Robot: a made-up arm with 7 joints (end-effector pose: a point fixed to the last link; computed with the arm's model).
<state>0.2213 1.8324 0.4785 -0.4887 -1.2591 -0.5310 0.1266</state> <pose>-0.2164 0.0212 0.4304 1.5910 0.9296 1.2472</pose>
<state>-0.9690 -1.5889 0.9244 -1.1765 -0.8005 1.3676 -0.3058</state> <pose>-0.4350 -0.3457 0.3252 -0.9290 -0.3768 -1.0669</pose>
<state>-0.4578 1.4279 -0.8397 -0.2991 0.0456 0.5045 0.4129</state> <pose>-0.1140 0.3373 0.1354 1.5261 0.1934 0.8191</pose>
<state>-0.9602 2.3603 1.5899 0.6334 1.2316 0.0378 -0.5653</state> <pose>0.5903 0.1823 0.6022 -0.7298 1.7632 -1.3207</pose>
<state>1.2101 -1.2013 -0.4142 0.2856 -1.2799 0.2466 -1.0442</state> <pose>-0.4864 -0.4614 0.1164 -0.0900 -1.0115 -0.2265</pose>
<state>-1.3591 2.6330 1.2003 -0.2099 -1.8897 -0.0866 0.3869</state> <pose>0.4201 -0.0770 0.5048 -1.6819 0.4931 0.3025</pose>
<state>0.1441 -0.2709 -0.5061 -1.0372 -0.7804 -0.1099 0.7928</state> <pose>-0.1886 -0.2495 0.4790 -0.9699 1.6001 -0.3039</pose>
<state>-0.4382 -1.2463 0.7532 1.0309 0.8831 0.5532 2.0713</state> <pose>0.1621 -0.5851 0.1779 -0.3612 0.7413 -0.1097</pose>
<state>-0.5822 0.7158 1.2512 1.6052 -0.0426 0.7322 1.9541</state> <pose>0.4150 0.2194 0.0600 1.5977 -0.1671 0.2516</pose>
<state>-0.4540 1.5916 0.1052 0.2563 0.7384 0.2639 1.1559</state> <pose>-0.0539 0.4323 0.4599 1.7893 0.7511 -0.1129</pose>
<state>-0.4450 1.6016 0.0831 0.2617 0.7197 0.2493 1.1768</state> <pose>-0.0545 0.4301 0.4660 1.8092 0.7498 -0.0578</pose>
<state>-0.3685 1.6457 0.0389 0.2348 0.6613 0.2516 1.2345</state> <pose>-0.0724 0.4311 0.4820 1.8611 0.7083 0.1756</pose>
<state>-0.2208 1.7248 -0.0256 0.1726 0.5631 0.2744 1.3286</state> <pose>-0.1133 0.4359 0.5046 1.8816 0.6221 0.6013</pose>
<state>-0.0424 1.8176 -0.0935 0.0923 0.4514 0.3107 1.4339</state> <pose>-0.1718 0.4424 0.5225 1.7936 0.5175 1.0957</pose>
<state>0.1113 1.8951 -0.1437 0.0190 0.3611 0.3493 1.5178</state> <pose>-0.2294 0.4483 0.5280 1.6323 0.4320 1.4872</pose>
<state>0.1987 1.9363 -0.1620 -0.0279 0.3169 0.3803 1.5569</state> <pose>-0.2649 0.4531 0.5254 1.5193 0.3882 1.6806</pose>
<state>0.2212 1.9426 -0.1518 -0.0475 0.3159 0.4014 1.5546</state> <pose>-0.2748 0.4570 0.5224 1.5056 0.3806 1.7068</pose>
